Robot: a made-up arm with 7 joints. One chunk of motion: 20 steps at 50 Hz.
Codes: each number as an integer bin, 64 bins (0 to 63) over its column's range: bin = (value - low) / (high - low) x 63, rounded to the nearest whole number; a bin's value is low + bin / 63 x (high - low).
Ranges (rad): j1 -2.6..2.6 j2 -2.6..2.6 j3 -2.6..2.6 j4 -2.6..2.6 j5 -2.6..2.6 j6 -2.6..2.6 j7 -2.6..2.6
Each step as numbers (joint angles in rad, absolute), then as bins.
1 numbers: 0.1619 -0.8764 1.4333 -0.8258 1.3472 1.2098 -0.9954
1 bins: 33 21 49 21 48 46 19
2 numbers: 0.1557 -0.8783 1.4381 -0.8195 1.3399 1.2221 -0.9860
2 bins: 33 21 49 22 48 46 20
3 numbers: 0.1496 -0.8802 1.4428 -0.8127 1.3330 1.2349 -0.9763
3 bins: 33 21 49 22 48 46 20
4 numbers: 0.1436 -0.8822 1.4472 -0.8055 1.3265 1.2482 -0.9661
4 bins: 33 21 49 22 48 47 20
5 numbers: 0.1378 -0.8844 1.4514 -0.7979 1.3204 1.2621 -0.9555
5 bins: 33 21 49 22 47 47 20
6 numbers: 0.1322 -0.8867 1.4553 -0.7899 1.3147 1.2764 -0.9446
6 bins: 33 21 49 22 47 47 20
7 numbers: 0.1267 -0.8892 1.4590 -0.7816 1.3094 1.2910 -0.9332
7 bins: 33 21 49 22 47 47 20
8 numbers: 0.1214 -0.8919 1.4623 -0.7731 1.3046 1.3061 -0.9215
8 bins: 33 21 49 22 47 47 20
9 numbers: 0.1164 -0.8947 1.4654 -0.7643 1.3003 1.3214 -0.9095
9 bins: 33 21 49 22 47 48 20
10 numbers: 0.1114 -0.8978 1.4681 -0.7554 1.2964 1.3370 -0.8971
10 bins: 33 21 49 22 47 48 21
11 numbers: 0.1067 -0.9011 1.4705 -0.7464 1.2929 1.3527 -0.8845
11 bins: 33 21 49 22 47 48 21
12 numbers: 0.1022 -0.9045 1.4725 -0.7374 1.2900 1.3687 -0.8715
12 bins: 33 21 49 23 47 48 21
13 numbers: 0.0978 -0.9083 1.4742 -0.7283 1.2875 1.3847 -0.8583
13 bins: 33 20 49 23 47 48 21
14 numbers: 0.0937 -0.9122 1.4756 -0.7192 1.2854 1.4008 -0.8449
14 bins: 33 20 49 23 47 48 21
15 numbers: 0.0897 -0.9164 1.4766 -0.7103 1.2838 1.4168 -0.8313
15 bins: 33 20 49 23 47 49 21
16 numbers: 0.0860 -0.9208 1.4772 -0.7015 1.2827 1.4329 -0.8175
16 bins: 33 20 49 23 47 49 22
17 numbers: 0.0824 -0.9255 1.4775 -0.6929 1.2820 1.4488 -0.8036
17 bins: 32 20 49 23 47 49 22
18 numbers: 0.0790 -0.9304 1.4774 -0.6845 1.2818 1.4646 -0.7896
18 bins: 32 20 49 23 47 49 22
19 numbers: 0.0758 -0.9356 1.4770 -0.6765 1.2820 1.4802 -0.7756
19 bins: 32 20 49 23 47 49 22
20 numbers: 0.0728 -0.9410 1.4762 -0.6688 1.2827 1.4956 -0.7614
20 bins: 32 20 49 23 47 50 22
